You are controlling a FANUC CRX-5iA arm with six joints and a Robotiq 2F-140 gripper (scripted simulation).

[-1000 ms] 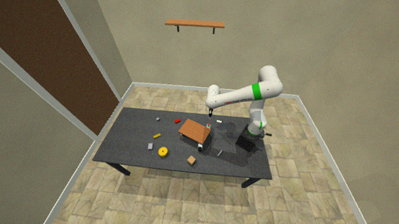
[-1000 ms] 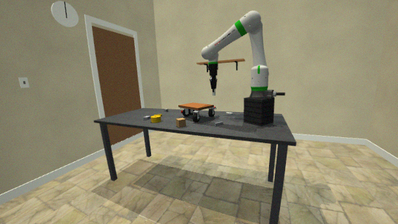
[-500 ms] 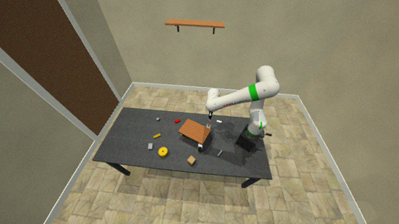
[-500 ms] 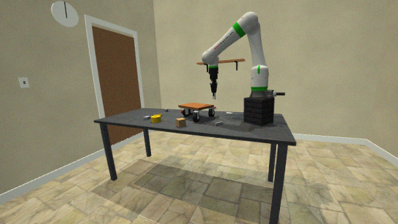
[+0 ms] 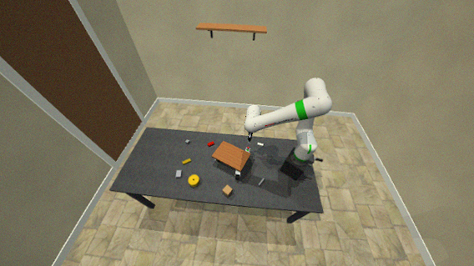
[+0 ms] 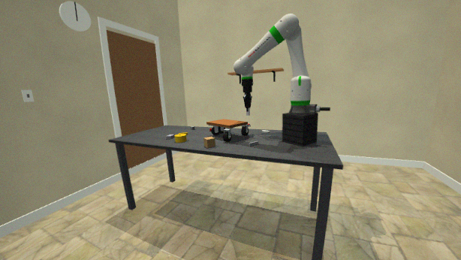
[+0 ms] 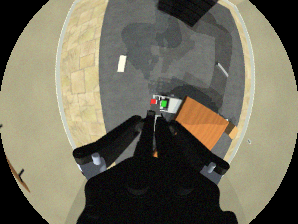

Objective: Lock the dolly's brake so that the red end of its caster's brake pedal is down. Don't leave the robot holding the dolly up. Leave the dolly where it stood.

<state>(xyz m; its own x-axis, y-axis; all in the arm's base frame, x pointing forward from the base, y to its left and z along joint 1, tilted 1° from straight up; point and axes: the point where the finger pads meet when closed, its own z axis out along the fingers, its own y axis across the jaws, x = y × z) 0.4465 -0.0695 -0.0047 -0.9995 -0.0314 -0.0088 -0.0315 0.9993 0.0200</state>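
Right now the caster brake pedal is 120 mm below my hand and 10 mm to the left of it. Also, from my hand: white piece 190 mm below, 130 mm to the right, 110 mm behind; tan cube 440 mm to the left, 170 mm below, 80 mm ahead; red block 400 mm ahead, 180 mm below, 10 mm to the left.
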